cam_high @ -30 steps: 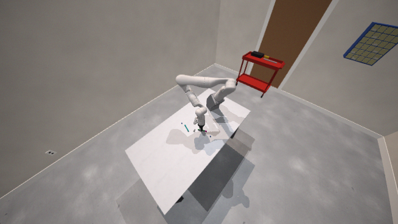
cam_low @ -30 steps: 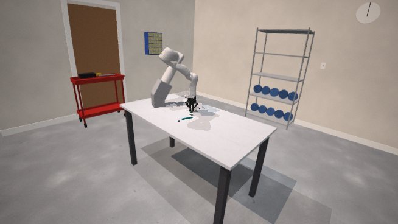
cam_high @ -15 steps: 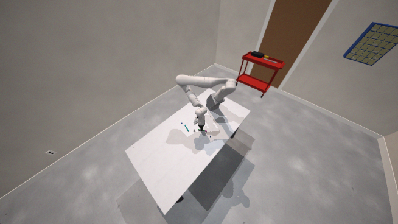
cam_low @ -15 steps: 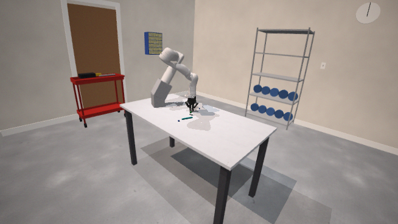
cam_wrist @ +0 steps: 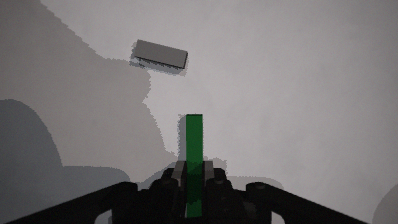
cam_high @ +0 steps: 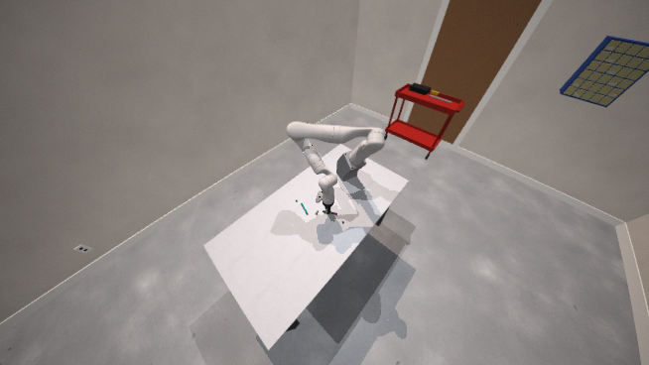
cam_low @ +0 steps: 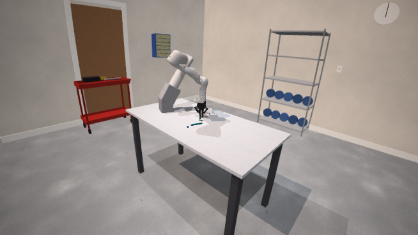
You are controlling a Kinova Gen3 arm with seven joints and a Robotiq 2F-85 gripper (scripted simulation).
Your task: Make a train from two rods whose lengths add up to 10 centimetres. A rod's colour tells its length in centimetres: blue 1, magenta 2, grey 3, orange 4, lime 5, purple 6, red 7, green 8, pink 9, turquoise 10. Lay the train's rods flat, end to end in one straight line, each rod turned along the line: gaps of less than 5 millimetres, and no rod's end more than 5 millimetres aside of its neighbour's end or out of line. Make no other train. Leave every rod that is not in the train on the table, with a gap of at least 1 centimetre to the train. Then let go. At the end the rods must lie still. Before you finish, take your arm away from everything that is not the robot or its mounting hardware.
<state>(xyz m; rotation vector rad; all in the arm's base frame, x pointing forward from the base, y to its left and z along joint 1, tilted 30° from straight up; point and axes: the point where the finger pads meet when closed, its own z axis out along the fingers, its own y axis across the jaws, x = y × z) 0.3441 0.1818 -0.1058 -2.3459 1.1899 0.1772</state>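
The green rod lies 1 cm below my hand. The rest, counted from my hand: grey rod (6 cm ahead, 5 cm to the right, 2 cm below); then turquoise rod (11 cm ahead, 13 cm to the right, 2 cm below); then magenta rod (3 cm behind, 4 cm to the left, 2 cm below).
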